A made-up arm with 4 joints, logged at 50 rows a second.
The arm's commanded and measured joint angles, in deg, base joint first. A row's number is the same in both.
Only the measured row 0 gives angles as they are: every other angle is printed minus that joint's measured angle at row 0.
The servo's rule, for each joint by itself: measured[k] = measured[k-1] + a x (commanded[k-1-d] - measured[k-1]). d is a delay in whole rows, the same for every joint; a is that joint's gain. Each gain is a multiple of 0.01, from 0.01 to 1. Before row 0 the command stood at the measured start. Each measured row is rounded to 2 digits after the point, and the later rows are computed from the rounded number. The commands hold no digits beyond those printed.
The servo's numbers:
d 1
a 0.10 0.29 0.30 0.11
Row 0, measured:
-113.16, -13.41, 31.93, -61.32
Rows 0 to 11, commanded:
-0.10, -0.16, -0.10, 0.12
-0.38, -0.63, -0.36, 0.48
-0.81, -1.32, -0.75, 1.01
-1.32, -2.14, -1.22, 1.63
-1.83, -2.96, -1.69, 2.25
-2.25, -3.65, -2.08, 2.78
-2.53, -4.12, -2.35, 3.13
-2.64, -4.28, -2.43, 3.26
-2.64, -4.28, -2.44, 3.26
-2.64, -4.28, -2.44, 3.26
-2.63, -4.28, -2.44, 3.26
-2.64, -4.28, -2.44, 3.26
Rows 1 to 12, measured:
0.00, 0.00, 0.00, 0.00
-0.01, -0.05, -0.03, 0.01
-0.05, -0.22, -0.13, 0.06
-0.13, -0.54, -0.32, 0.16
-0.25, -1.00, -0.59, 0.32
-0.41, -1.57, -0.92, 0.53
-0.59, -2.17, -1.27, 0.78
-0.78, -2.74, -1.59, 1.04
-0.97, -3.19, -1.84, 1.28
-1.14, -3.51, -2.02, 1.50
-1.29, -3.73, -2.15, 1.69
-1.42, -3.89, -2.24, 1.86

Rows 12 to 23, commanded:
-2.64, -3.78, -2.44, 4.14
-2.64, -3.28, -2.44, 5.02
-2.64, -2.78, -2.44, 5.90
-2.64, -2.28, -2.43, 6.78
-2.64, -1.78, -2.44, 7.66
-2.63, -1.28, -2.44, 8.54
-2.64, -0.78, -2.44, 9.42
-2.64, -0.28, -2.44, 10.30
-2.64, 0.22, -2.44, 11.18
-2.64, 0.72, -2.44, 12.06
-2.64, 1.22, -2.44, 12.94
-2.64, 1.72, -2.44, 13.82
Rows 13 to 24, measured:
-1.54, -4.00, -2.30, 2.01
-1.65, -3.94, -2.34, 2.24
-1.75, -3.75, -2.37, 2.55
-1.84, -3.47, -2.39, 2.92
-1.92, -3.12, -2.40, 3.34
-1.99, -2.73, -2.41, 3.82
-2.05, -2.31, -2.42, 4.34
-2.11, -1.87, -2.43, 4.90
-2.16, -1.41, -2.43, 5.49
-2.21, -0.94, -2.43, 6.12
-2.25, -0.46, -2.43, 6.77
-2.29, 0.03, -2.43, 7.45

